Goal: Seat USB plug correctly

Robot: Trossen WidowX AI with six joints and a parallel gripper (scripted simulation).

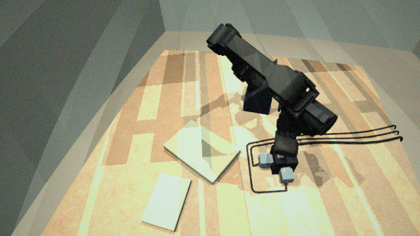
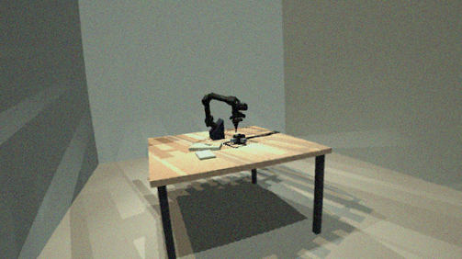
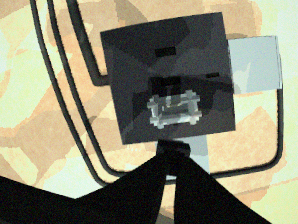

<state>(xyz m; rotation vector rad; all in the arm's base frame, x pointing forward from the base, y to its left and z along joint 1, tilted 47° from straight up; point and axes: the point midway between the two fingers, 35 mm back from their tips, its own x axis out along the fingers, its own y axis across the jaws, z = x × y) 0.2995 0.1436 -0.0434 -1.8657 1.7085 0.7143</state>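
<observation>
Now: gripper tip 20 mm above the grey USB plug.
</observation>
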